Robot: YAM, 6 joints.
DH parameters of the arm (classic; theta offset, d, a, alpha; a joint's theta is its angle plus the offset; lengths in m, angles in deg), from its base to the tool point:
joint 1: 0 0.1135 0.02 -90
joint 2: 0 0 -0.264 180
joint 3: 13.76 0 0.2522 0
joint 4: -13.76 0 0.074 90
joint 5: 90 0 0 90
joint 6: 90 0.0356 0 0
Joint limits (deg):
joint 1: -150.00..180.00
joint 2: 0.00..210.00
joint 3: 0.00..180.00
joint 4: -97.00..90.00
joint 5: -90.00..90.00
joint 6: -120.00..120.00
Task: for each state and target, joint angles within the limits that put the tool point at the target. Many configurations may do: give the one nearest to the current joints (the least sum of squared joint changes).
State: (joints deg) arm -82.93 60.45 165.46 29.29 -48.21 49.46
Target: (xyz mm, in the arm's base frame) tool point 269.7 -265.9 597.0
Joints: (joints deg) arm -48.58 113.42 141.17 21.43 -47.77 49.46
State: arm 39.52 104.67 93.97 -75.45 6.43 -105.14
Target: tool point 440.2 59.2 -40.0
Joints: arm 8.32 157.03 106.90 -51.50 8.22 -105.14
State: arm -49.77 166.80 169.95 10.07 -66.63 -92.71
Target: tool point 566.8 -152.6 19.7
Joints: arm -18.46 172.12 139.44 -3.51 -77.63 -92.71
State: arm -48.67 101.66 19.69 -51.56 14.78 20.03
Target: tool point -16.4 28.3 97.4
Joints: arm -61.22 134.34 0.00 -52.06 1.21 20.03
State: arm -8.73 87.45 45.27 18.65 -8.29 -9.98
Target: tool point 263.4 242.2 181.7
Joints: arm 41.34 97.32 49.35 19.48 -12.77 -9.98
